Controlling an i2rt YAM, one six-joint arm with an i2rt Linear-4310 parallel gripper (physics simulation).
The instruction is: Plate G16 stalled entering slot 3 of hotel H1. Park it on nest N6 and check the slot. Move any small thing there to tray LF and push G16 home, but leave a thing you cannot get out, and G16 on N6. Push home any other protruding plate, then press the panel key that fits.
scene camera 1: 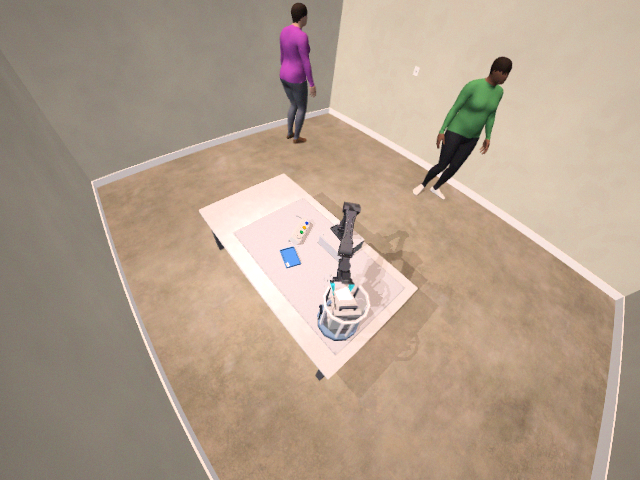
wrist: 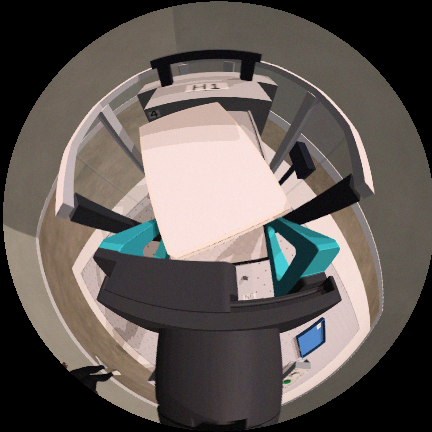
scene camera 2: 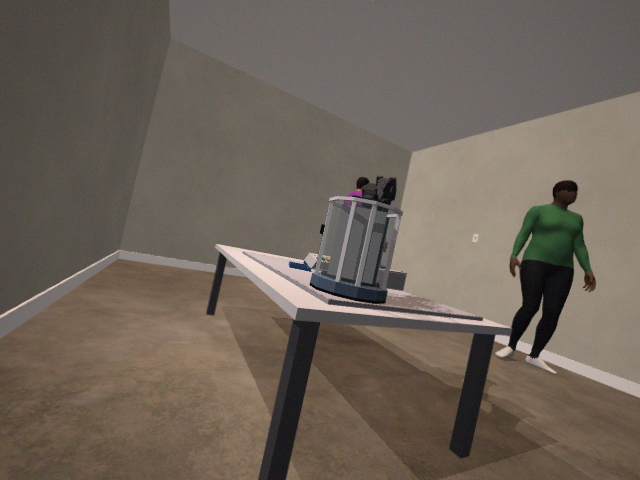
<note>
I see a round plate rack (wrist: pixel 316 155).
</note>
